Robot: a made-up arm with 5 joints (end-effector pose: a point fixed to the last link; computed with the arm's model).
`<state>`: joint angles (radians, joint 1 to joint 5).
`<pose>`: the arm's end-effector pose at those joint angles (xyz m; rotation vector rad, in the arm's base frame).
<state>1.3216 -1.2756 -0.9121 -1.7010 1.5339</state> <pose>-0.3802 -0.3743 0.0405 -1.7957 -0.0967 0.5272</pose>
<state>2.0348 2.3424 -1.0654 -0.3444 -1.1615</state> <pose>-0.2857 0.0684 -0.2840 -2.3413 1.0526 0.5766</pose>
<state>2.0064 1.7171 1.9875 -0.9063 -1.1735</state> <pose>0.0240 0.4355 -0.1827 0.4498 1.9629 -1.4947</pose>
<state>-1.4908 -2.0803 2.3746 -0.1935 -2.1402</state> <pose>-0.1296 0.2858 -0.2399 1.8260 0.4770 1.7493</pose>
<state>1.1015 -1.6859 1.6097 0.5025 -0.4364</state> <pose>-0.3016 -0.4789 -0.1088 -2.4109 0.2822 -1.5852</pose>
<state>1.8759 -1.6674 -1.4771 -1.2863 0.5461</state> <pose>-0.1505 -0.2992 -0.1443 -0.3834 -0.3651 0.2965</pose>
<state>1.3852 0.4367 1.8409 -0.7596 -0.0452</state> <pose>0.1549 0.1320 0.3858 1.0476 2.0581 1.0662</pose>
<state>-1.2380 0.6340 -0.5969 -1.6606 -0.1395</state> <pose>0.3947 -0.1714 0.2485 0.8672 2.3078 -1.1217</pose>
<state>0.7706 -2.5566 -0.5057 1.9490 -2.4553</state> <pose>-0.2847 -0.1936 -0.2399 1.3297 1.4950 -1.7526</pose>
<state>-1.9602 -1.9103 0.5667 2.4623 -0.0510</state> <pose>0.3657 0.5093 0.0179 1.3168 1.6741 -1.1210</pose>
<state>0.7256 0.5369 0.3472 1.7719 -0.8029</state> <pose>0.1099 0.3750 0.1542 1.2822 -0.9457 0.7420</pose>
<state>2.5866 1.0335 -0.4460 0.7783 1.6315</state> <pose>-0.2332 0.0897 -0.0830 0.5445 2.3759 -1.8285</pose>
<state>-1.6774 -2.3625 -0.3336 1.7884 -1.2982</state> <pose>0.1887 0.3061 -0.1687 -2.3007 -0.4826 1.5185</pose>
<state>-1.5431 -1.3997 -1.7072 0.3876 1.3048</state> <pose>-0.0901 0.2853 0.0252 1.6748 -0.9961 0.9310</pose>
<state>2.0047 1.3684 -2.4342 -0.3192 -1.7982</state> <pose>-0.1156 0.1179 -0.0487 -1.6127 0.0279 1.8310</pose>
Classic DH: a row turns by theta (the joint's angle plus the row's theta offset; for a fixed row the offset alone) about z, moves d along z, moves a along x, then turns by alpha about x. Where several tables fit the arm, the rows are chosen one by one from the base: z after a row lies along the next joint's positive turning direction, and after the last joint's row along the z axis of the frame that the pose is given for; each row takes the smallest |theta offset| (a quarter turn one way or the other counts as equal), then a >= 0, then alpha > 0; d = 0 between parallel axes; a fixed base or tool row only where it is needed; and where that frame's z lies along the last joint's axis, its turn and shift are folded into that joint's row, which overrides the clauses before.
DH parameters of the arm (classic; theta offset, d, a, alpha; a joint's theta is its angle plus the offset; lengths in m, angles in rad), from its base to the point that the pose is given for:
joint 1: 0 -0.0824 -0.0219 -1.5708
joint 2: -1.5708 0.035 0.3592 -1.5708
joint 3: 0 0.1272 0.0921 -1.5708
joint 4: 0 -0.0957 -0.0713 -1.5708
joint 5: 1.5708 0.1361 0.0829 1.5708
tool (fixed): -1.5708 -0.0242 0 0

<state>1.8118 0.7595 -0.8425 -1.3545 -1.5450</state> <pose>-0.3602 0.2675 0.1470 -0.7563 0.6808 0.1512</pose>
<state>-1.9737 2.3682 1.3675 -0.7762 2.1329</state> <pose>-0.1685 -0.2615 -0.3331 1.7650 0.5697 -0.1588</pose>
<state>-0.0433 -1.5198 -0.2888 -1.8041 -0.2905</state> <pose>-0.5423 0.3019 0.0348 0.3184 0.2320 -0.3705</pose>
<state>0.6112 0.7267 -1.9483 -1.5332 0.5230</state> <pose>-0.0591 0.1846 0.0243 -2.7773 0.9180 -0.4860</pose>
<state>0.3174 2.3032 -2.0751 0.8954 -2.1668</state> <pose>0.1728 0.0517 -0.3094 0.5919 2.7709 0.3938</pose>
